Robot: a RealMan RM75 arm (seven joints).
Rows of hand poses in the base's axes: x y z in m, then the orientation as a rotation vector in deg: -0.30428, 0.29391, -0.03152, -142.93, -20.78, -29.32; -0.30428, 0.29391, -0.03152, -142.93, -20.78, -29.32; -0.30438, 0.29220, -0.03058, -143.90, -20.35, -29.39; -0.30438, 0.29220, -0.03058, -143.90, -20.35, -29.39; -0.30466, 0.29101, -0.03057, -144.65, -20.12, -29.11; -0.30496, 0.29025, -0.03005, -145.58, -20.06, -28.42; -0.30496, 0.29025, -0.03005, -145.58, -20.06, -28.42; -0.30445, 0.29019, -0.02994, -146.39, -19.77, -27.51
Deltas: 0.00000, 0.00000, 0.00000, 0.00, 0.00, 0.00; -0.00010, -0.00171, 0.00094, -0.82, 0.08, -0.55; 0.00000, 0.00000, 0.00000, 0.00, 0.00, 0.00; -0.00028, -0.00119, 0.00001, -0.64, 0.28, -0.28; -0.00030, -0.00076, 0.00052, -0.84, 0.54, -0.11; 0.00000, 0.00000, 0.00000, 0.00, 0.00, 0.00; 0.00051, -0.00006, 0.00011, -0.66, 0.73, -0.19
